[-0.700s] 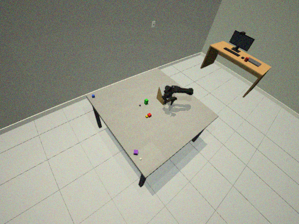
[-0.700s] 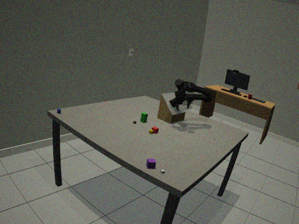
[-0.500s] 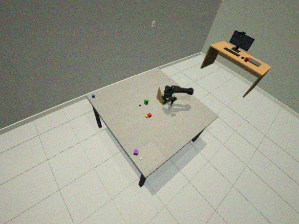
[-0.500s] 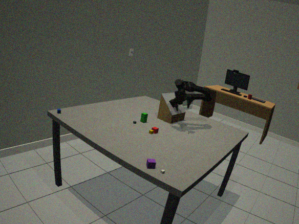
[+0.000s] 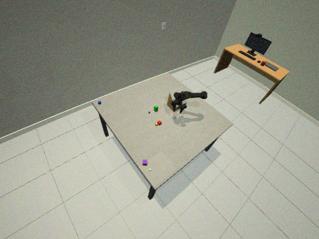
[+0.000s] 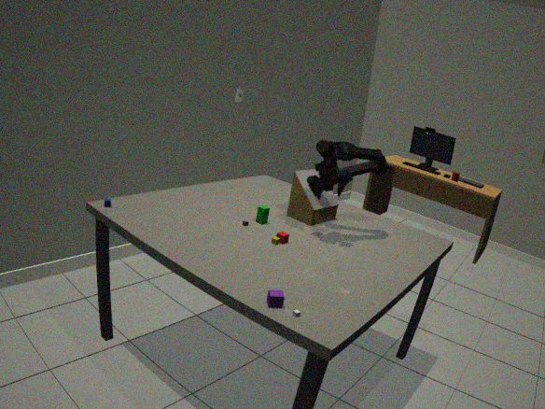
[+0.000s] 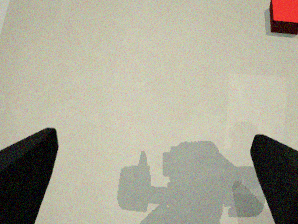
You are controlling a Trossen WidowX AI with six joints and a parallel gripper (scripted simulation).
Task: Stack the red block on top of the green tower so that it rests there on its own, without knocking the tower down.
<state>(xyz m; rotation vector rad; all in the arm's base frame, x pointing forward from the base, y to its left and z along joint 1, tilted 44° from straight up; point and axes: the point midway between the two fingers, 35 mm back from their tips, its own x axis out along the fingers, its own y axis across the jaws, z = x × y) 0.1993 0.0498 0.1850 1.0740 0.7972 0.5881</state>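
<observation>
The red block is 170 mm below my gripper tip, 140 mm ahead of it and 100 mm to the right of it. The rest, counted from my gripper tip: yellow block 180 mm below, 180 mm ahead, 110 mm to the right; purple block 580 mm ahead, 170 mm below, 160 mm to the left; dark block 300 mm to the right, 180 mm below, 120 mm ahead.
</observation>
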